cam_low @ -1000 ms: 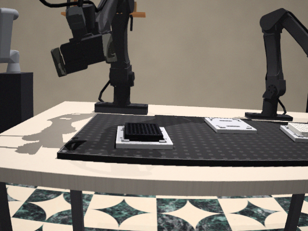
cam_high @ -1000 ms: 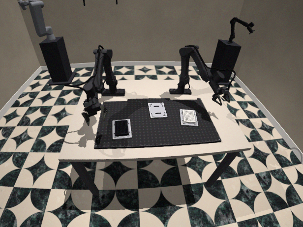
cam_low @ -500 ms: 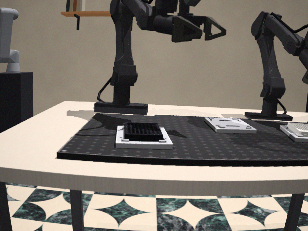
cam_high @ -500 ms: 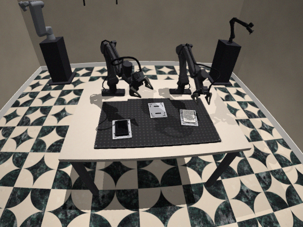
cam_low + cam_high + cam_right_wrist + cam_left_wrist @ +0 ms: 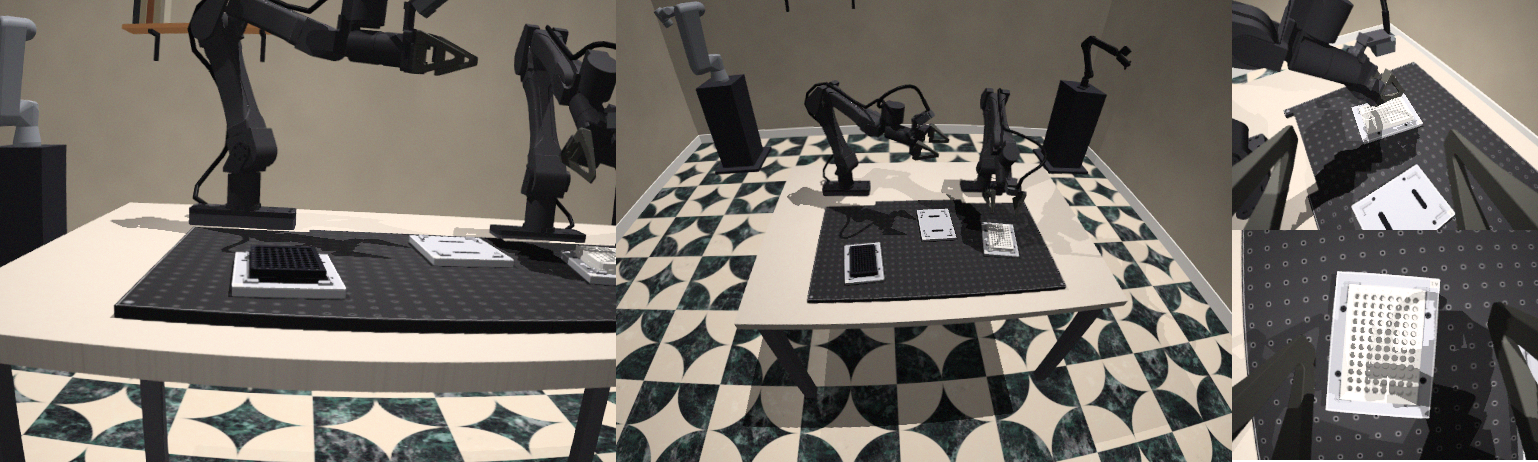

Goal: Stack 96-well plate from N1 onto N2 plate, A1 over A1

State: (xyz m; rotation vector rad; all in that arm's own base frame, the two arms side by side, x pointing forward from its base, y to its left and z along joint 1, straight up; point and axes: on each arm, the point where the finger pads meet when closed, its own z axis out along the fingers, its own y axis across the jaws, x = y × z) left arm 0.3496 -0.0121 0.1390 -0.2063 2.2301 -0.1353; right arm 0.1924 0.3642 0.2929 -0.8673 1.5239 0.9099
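The white 96-well plate lies 10 mm to the left of my left hand and 110 mm below it. The rest, counted from my left hand: black 96-well plate 80 mm ahead, 470 mm to the right, 110 mm below.
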